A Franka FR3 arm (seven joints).
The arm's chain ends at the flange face. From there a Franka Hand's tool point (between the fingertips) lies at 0.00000 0.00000 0.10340 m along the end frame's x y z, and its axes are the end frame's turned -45 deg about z.
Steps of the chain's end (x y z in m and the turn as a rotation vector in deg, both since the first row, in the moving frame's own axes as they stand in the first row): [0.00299, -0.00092, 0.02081, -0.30, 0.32, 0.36]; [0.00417, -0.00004, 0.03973, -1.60, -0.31, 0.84]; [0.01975, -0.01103, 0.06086, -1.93, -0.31, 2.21]
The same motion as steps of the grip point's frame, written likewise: [0.00279, 0.00225, 0.02081, -0.44, 0.01, 0.36]; [0.00053, 0.00455, 0.03969, -0.91, -1.35, 0.84]; [0.01887, 0.00818, 0.06080, -1.15, -1.58, 2.21]
